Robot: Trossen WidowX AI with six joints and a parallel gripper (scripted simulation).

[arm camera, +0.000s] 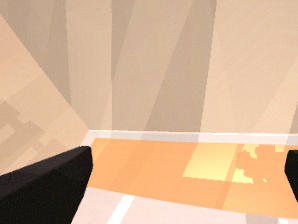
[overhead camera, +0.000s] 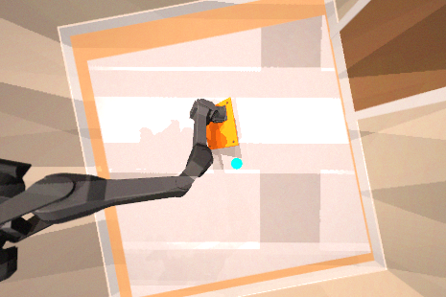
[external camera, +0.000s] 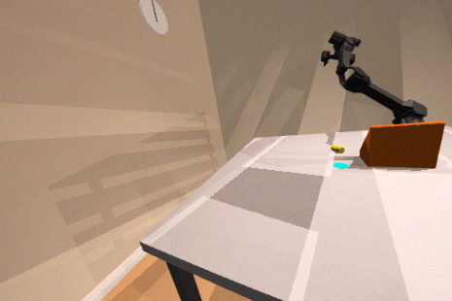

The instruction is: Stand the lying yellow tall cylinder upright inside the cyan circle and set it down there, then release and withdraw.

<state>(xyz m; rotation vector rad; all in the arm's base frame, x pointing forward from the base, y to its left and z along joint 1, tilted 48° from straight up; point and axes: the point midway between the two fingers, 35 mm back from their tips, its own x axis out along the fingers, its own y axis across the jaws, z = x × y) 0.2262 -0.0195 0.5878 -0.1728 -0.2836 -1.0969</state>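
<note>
Right now my gripper tip is 47 cm above the yellow tall cylinder, 32 cm to the right of it and 2 cm past it. Also, from my gripper tip: cyan circle 52 cm to the left, 49 cm below, 1 cm behind.
</note>
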